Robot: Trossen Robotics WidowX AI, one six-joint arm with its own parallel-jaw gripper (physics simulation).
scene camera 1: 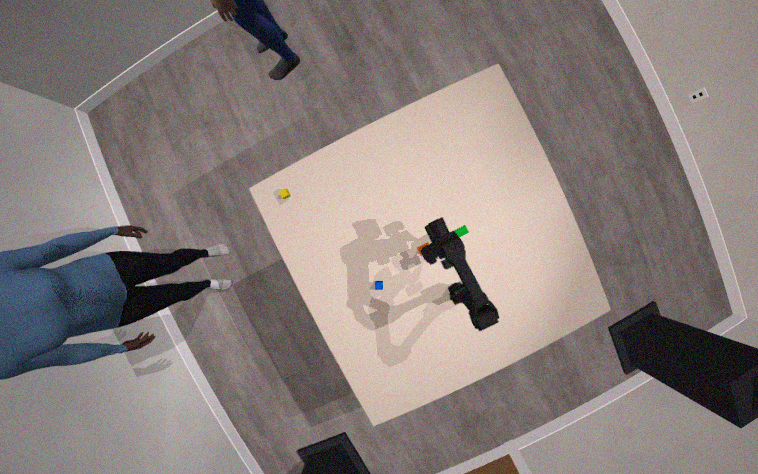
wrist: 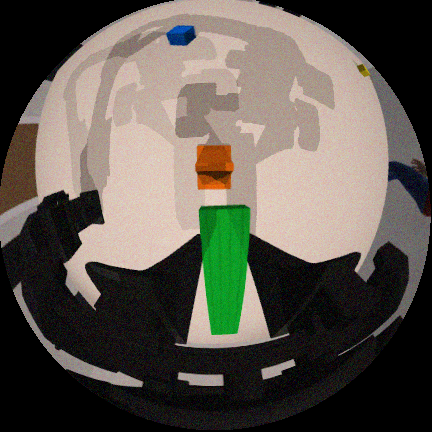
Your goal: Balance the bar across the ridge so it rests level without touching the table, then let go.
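Where they show: gripper, fingertip midpoint: [wrist: 223, 238]; arm's base at its link origin: [scene camera 1: 456, 290] [wrist: 91, 207].
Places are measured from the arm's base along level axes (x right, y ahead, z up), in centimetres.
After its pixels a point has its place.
A green bar [scene camera 1: 461, 230] @(y 25.2, x 11.1, z 10.8 cm) [wrist: 224, 280] @(y 24.4, x 3.4, z 9.8 cm) is held between the two black fingers of my gripper [wrist: 223, 238] @(y 24.3, x 0.5, z 8.1 cm). In the scene view one end of the bar sticks out from under the arm, and the fingertips are hidden there. My gripper is shut on the bar. The orange ridge [scene camera 1: 423, 248] [wrist: 214, 166] @(y 23.6, x -4.8, z 6.5 cm) stands on the pale table [scene camera 1: 503, 167] @(y 40.6, x 43.7, z 0.0 cm) [wrist: 140, 200] @(y 12.8, x -0.7, z 0.0 cm). In the wrist view it shows just beyond the bar's far end, with a narrow strip of table between them. The height of the bar above the table is hard to tell.
A blue cube [scene camera 1: 379, 285] @(y 18.4, x -29.9, z 3.3 cm) [wrist: 180, 35] @(y 18.6, x -28.3, z 2.7 cm) lies on the table beyond the ridge, within the arm's shadow. A yellow block [scene camera 1: 284, 193] @(y 73.8, x -49.6, z 3.3 cm) [wrist: 363, 69] is near a table corner. The black arm [scene camera 1: 471, 275] @(y 15.1, x 1.4, z 38.9 cm) spans above the table. Two people are beside the table.
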